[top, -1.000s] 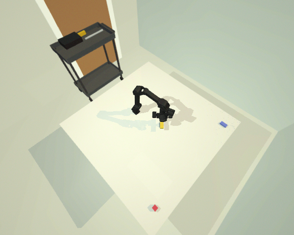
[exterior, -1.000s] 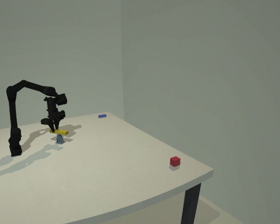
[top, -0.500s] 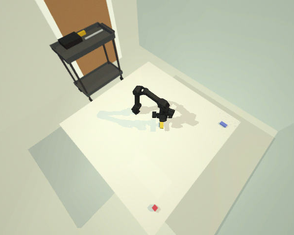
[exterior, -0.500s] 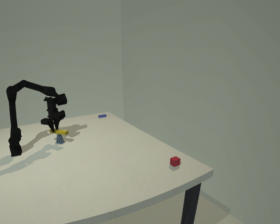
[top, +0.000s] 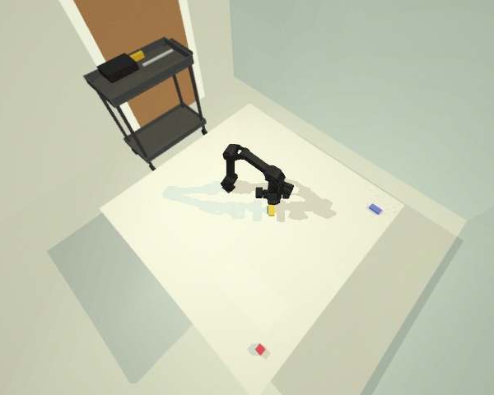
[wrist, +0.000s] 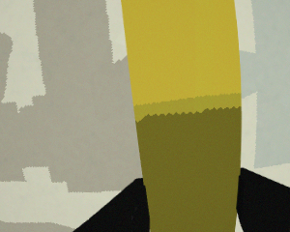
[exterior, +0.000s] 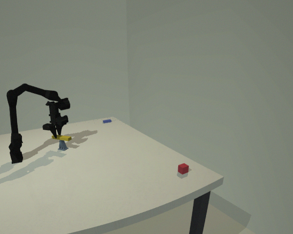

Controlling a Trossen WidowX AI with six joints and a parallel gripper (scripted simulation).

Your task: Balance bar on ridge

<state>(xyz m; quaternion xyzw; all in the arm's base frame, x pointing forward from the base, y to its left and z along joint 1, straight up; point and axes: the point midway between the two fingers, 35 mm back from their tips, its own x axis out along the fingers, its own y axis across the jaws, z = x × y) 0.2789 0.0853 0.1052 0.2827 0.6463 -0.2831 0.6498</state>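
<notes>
Right now my gripper tip is 2 cm to the left of the yellow bar and 2 cm short of it. Also, from my gripper tip: red cube (59 cm to the right, 46 cm ahead, 5 cm below); then blue block (46 cm ahead, 41 cm to the left, 6 cm below).
</notes>
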